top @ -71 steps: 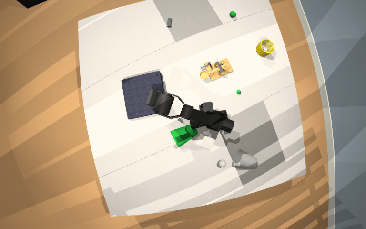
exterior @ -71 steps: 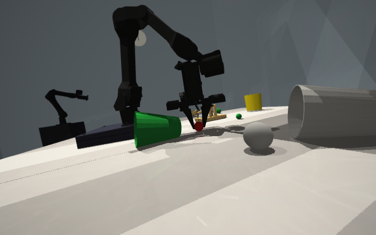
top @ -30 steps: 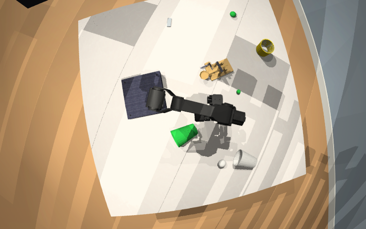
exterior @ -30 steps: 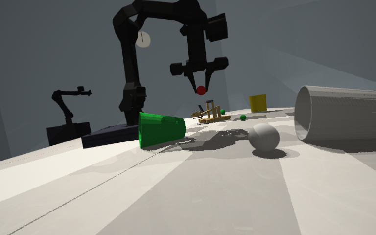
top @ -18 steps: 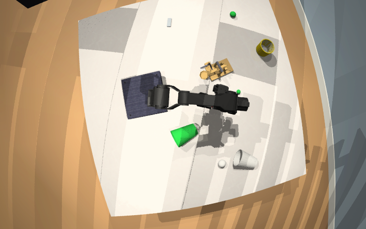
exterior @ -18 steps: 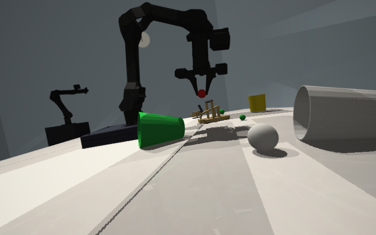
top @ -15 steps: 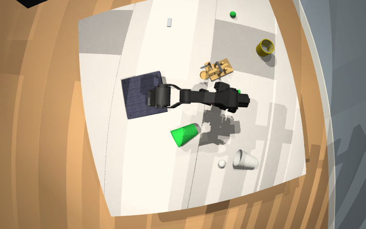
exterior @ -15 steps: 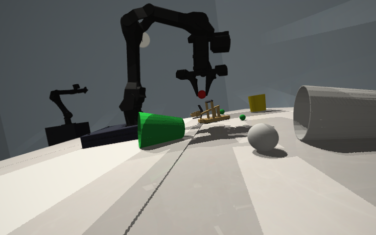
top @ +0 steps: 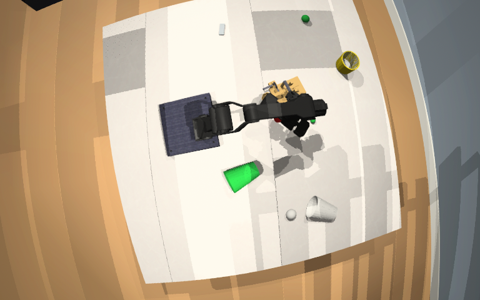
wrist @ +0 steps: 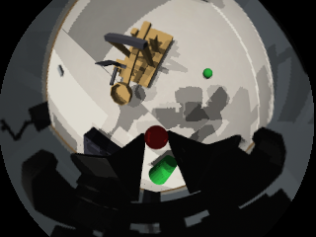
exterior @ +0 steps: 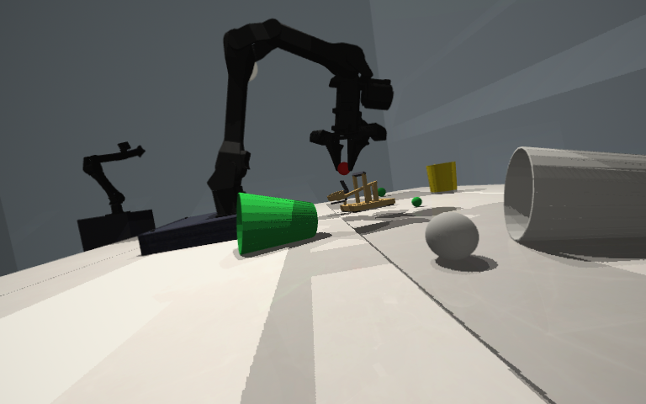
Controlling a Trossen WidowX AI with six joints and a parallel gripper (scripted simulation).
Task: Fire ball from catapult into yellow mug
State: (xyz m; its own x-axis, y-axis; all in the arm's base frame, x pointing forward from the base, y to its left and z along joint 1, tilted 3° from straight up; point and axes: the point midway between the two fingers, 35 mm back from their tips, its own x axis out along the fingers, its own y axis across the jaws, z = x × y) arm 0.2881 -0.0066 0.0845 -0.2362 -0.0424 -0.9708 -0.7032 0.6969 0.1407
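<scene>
Right now my gripper tip is 40 mm short of the wooden catapult, 120 mm to the right of it and 60 mm above it. The rest, counted from my gripper tip: white ball 10 mm ahead, 390 mm to the right, 90 mm below; then red ball 10 mm above; then small green ball 170 mm ahead, 20 mm to the right, 100 mm below.
</scene>
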